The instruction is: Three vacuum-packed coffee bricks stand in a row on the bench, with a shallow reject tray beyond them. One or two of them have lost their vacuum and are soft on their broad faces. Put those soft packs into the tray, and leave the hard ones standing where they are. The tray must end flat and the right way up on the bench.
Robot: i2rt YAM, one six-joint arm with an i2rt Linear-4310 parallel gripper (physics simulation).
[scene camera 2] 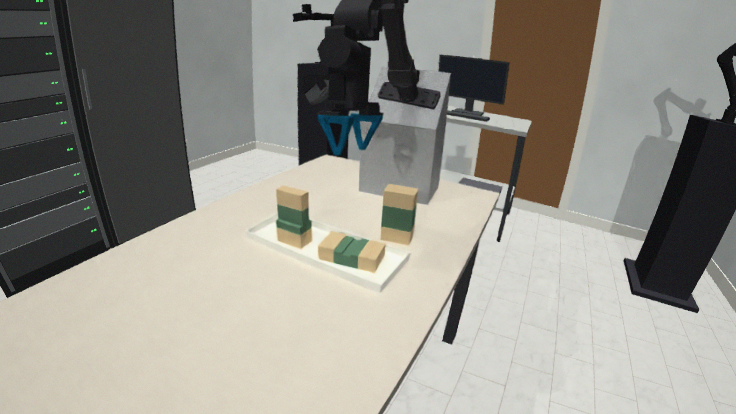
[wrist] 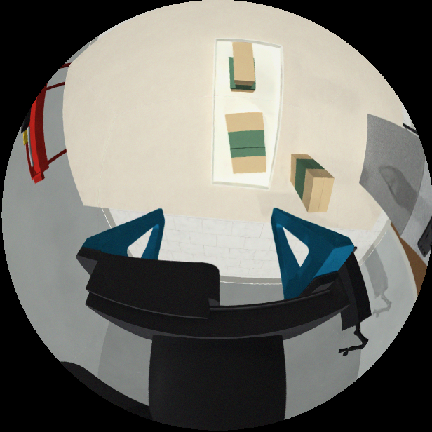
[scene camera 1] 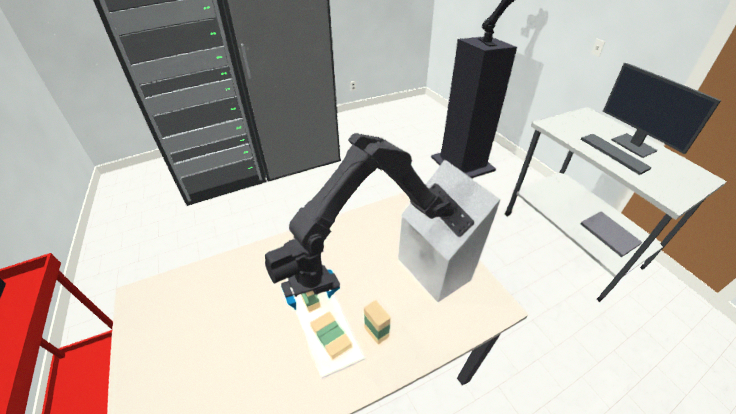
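Pixels of known places: gripper, fingertip midpoint: (scene camera 2: 350, 152) (scene camera 1: 311, 302); arm's base at its link origin: (scene camera 2: 408, 95) (scene camera 1: 447, 209).
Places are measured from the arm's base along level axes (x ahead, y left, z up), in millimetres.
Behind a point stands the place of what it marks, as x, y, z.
The white tray (scene camera 1: 325, 370) @[520, 189, -332] (scene camera 2: 383, 282) @[527, 210, -314] (wrist: 216, 100) lies flat and upright on the bench. One tan pack with a green band (scene camera 1: 329, 334) @[468, 92, -303] (scene camera 2: 352, 251) @[488, 108, -295] (wrist: 246, 141) lies flat in its near-right part in scene camera 2. A second pack (scene camera 1: 310, 300) @[489, -30, -260] (scene camera 2: 293, 217) @[497, -57, -254] (wrist: 243, 62) stands upright in the tray's other half; the arm partly hides it in scene camera 1. The third pack (scene camera 1: 377, 321) @[329, 166, -194] (scene camera 2: 399, 214) @[339, 149, -251] (wrist: 312, 183) stands upright on the bench beside the tray. My gripper (scene camera 2: 349, 151) @[498, 103, -64] (wrist: 217, 213) is open and empty, raised above the bench and apart from all packs.
The grey pedestal (scene camera 1: 442, 247) @[63, 82, -71] (scene camera 2: 401, 154) @[80, 25, -179] (wrist: 392, 170) carrying my arm stands on the bench (scene camera 1: 205, 329) @[869, -111, -334] (scene camera 2: 205, 319) @[809, -20, -334] (wrist: 140, 125), behind the standing pack in scene camera 2. A red cart (scene camera 1: 48, 267) (wrist: 40, 145) is beside the bench. A desk with a monitor (scene camera 1: 661, 105) (scene camera 2: 473, 79) stands farther off.
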